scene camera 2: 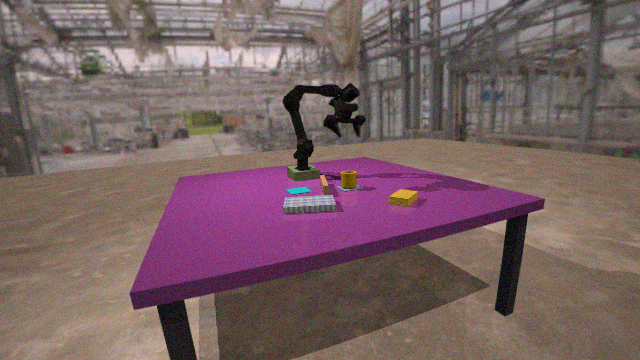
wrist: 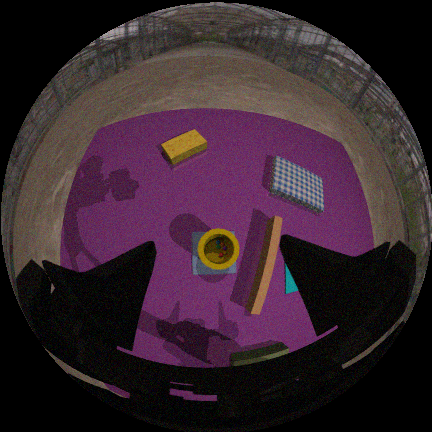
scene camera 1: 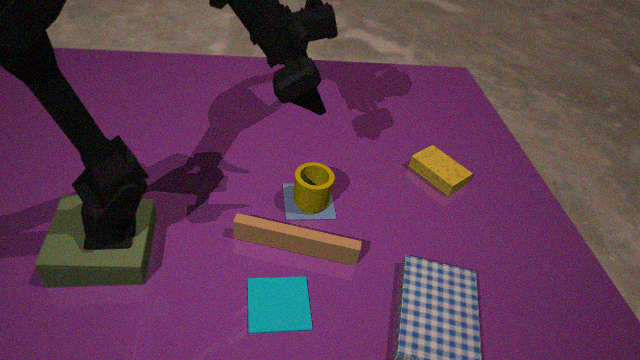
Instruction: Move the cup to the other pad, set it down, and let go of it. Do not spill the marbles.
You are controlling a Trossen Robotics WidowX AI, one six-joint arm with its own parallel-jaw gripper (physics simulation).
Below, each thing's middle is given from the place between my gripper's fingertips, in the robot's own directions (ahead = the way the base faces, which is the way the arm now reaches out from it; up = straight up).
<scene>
I see the yellow cup (scene camera 1: 313, 184) 19 cm below my hand, 2 cm to the right of it and 1 cm ahead of it. Also, from my hand: wooden bar (scene camera 1: 248, 228) 21 cm below, 12 cm to the right, 4 cm behind; then teal pad (scene camera 1: 276, 304) 23 cm below, 22 cm to the right, 8 cm behind.
</scene>
